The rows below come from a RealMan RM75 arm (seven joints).
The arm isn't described. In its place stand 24 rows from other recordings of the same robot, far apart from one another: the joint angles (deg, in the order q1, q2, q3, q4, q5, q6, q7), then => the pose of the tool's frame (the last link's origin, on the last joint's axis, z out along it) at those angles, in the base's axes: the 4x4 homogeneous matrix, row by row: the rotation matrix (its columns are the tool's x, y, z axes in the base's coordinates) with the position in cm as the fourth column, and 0 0 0 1 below.
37.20, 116.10, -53.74, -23.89, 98.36, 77.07, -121.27 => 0.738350, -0.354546, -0.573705, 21.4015; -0.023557, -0.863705, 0.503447, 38.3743; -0.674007, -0.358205, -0.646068, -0.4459; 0, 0, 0, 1
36.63, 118.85, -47.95, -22.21, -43.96, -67.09, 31.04 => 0.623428, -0.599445, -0.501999, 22.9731; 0.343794, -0.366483, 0.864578, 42.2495; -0.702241, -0.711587, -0.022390, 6.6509; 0, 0, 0, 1
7.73, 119.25, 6.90, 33.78, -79.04, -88.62, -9.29 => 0.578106, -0.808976, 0.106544, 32.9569; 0.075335, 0.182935, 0.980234, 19.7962; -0.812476, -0.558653, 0.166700, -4.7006; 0, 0, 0, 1
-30.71, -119.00, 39.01, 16.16, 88.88, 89.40, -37.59 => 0.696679, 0.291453, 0.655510, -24.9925; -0.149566, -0.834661, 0.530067, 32.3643; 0.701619, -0.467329, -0.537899, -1.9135; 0, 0, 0, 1
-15.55, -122.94, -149.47, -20.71, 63.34, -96.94, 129.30 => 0.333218, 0.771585, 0.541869, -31.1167; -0.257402, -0.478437, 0.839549, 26.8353; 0.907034, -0.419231, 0.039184, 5.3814; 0, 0, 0, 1
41.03, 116.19, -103.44, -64.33, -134.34, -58.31, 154.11 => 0.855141, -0.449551, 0.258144, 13.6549; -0.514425, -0.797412, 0.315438, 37.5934; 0.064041, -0.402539, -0.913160, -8.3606; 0, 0, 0, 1
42.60, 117.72, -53.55, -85.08, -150.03, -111.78, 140.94 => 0.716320, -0.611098, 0.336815, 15.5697; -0.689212, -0.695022, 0.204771, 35.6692; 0.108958, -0.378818, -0.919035, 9.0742; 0, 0, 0, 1
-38.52, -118.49, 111.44, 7.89, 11.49, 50.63, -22.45 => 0.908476, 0.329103, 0.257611, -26.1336; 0.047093, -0.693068, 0.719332, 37.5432; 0.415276, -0.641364, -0.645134, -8.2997; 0, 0, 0, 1
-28.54, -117.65, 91.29, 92.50, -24.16, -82.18, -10.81 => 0.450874, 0.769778, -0.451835, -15.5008; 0.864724, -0.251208, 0.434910, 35.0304; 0.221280, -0.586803, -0.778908, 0.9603; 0, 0, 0, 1
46.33, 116.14, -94.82, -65.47, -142.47, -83.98, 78.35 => 0.613347, 0.612963, 0.498079, 14.1873; 0.654838, -0.747242, 0.113211, 36.5485; 0.441580, 0.256723, -0.859710, -4.8905; 0, 0, 0, 1
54.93, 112.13, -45.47, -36.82, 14.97, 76.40, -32.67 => 0.425330, -0.766954, 0.480495, 24.0596; -0.905004, -0.355845, 0.233112, 43.3872; -0.007804, -0.534000, -0.845449, 4.0746; 0, 0, 0, 1
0.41, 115.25, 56.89, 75.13, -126.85, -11.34, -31.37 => 0.733124, -0.677977, -0.053628, 22.4044; -0.251702, -0.343737, 0.904705, 30.1950; -0.631803, -0.649763, -0.422651, -5.2829; 0, 0, 0, 1
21.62, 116.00, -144.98, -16.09, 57.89, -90.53, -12.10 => 0.759637, -0.454637, -0.465034, 28.3803; 0.470787, -0.108900, 0.875500, 30.1019; -0.448677, -0.883994, 0.131313, 1.5894; 0, 0, 0, 1
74.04, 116.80, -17.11, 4.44, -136.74, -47.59, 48.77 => 0.967327, 0.102487, -0.231896, 8.3495; 0.175044, -0.931643, 0.318436, 43.7175; -0.183408, -0.348623, -0.919143, -11.5550; 0, 0, 0, 1
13.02, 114.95, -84.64, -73.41, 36.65, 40.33, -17.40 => 0.556347, -0.750170, 0.357384, 29.3155; -0.679920, -0.163725, 0.714775, 36.4481; -0.477690, -0.640655, -0.601143, 3.7701; 0, 0, 0, 1
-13.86, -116.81, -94.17, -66.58, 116.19, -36.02, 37.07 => 0.509903, 0.852784, -0.112956, -27.0519; 0.630193, -0.280934, 0.723832, 36.4918; 0.585539, -0.440268, -0.680667, 0.1879; 0, 0, 0, 1
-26.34, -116.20, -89.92, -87.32, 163.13, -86.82, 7.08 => 0.515615, 0.557873, -0.650323, -21.4202; 0.853603, -0.400173, 0.333502, 34.1784; -0.074190, -0.727076, -0.682537, 2.4591; 0, 0, 0, 1
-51.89, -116.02, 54.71, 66.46, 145.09, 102.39, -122.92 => 0.899260, 0.370131, -0.233097, -12.8532; 0.407215, -0.902973, 0.137169, 39.5444; -0.159710, -0.218271, -0.962731, 5.2721; 0, 0, 0, 1
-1.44, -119.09, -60.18, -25.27, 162.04, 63.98, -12.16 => 0.668711, 0.735056, 0.111890, -34.9800; 0.092372, -0.231452, 0.968451, 22.6456; 0.737762, -0.637278, -0.222674, -4.7311; 0, 0, 0, 1
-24.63, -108.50, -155.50, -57.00, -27.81, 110.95, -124.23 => 0.265583, 0.953157, -0.144768, -35.5912; 0.956852, -0.242237, 0.160485, 25.7073; 0.117899, -0.181143, -0.976364, 13.4363; 0, 0, 0, 1
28.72, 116.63, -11.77, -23.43, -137.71, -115.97, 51.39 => 0.719905, -0.196389, -0.665709, 27.9832; -0.149030, -0.980501, 0.128092, 24.3725; -0.677884, 0.006996, -0.735136, 0.6602; 0, 0, 0, 1
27.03, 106.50, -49.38, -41.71, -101.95, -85.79, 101.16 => 0.669074, -0.683043, -0.292902, 28.5178; -0.518846, -0.711468, 0.473933, 35.4322; -0.532107, -0.165125, -0.830419, 9.0908; 0, 0, 0, 1
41.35, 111.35, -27.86, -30.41, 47.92, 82.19, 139.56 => -0.052525, 0.983578, -0.172673, 27.3615; 0.908606, 0.118814, 0.400399, 38.6513; 0.414339, -0.135861, -0.899925, 3.9303; 0, 0, 0, 1
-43.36, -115.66, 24.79, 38.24, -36.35, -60.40, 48.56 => 0.302394, 0.941378, -0.149550, -29.7131; 0.752346, -0.139388, 0.643852, 42.7929; 0.585263, -0.307210, -0.750393, 5.6530; 0, 0, 0, 1
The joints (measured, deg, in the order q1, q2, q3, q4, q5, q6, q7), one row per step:
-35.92 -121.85 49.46 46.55 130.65 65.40 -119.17
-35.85 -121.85 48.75 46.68 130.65 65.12 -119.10
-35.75 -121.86 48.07 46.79 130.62 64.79 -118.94
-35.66 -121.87 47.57 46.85 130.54 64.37 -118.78
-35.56 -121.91 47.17 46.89 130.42 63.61 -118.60
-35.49 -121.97 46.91 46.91 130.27 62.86 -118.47
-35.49 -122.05 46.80 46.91 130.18 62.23 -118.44
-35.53 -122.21 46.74 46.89 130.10 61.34 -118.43
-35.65 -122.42 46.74 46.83 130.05 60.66 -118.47
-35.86 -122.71 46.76 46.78 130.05 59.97 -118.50
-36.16 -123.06 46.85 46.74 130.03 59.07 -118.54
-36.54 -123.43 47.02 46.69 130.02 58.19 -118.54
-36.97 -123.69 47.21 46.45 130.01 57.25 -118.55
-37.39 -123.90 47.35 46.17 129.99 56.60 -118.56
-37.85 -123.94 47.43 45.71 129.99 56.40 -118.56
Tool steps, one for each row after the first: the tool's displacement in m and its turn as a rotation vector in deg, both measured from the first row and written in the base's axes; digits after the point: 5 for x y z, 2 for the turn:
-0.00145 0.00106 0.00258 0.84 -0.19 0.35
-0.00309 0.00197 0.00501 1.69 -0.33 0.65
-0.00453 0.00288 0.00695 2.48 -0.42 0.90
-0.00611 0.00424 0.00878 3.50 -0.38 1.16
-0.00721 0.00553 0.01006 4.40 -0.36 1.38
-0.00757 0.00666 0.01056 5.04 -0.32 1.53
-0.00764 0.00818 0.01059 5.81 -0.24 1.69
-0.00682 0.00939 0.00964 6.29 -0.25 1.78
-0.00514 0.01077 0.00805 6.70 -0.27 1.76
-0.00264 0.01278 0.00616 7.23 -0.26 1.65
0.00064 0.01495 0.00385 7.67 -0.21 1.39
0.00344 0.01725 0.00168 8.07 -0.11 1.20
0.00613 0.01901 -0.00052 8.25 -0.10 1.02
0.00840 0.02015 -0.00261 8.02 -0.17 0.84

